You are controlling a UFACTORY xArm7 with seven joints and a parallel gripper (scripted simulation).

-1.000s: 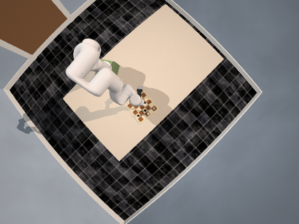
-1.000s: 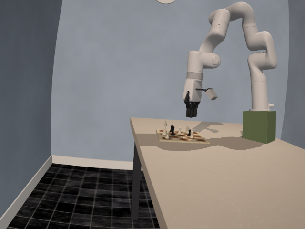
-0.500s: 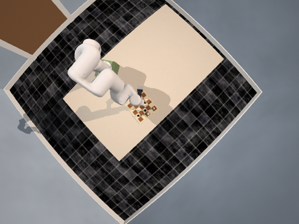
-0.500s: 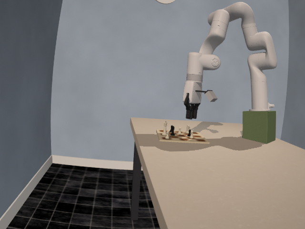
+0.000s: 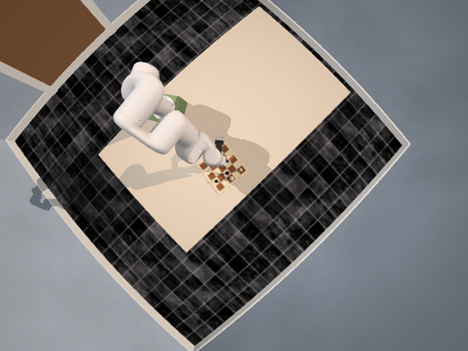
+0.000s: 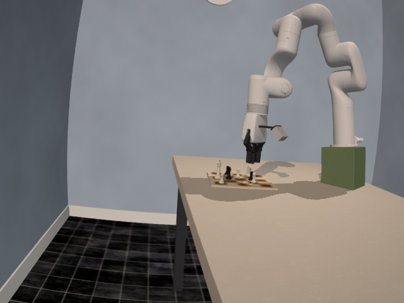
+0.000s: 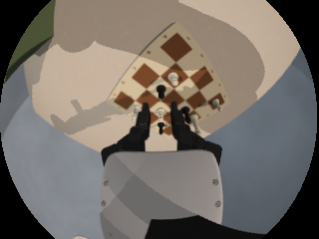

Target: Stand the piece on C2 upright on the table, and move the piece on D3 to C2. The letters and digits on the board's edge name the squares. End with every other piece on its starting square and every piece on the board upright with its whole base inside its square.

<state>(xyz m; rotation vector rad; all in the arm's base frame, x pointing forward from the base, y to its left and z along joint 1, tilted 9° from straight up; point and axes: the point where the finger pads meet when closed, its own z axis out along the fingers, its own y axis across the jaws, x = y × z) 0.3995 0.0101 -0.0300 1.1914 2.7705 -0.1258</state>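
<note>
The chessboard lies 40 mm ahead of my hand and 80 mm below it.
</note>
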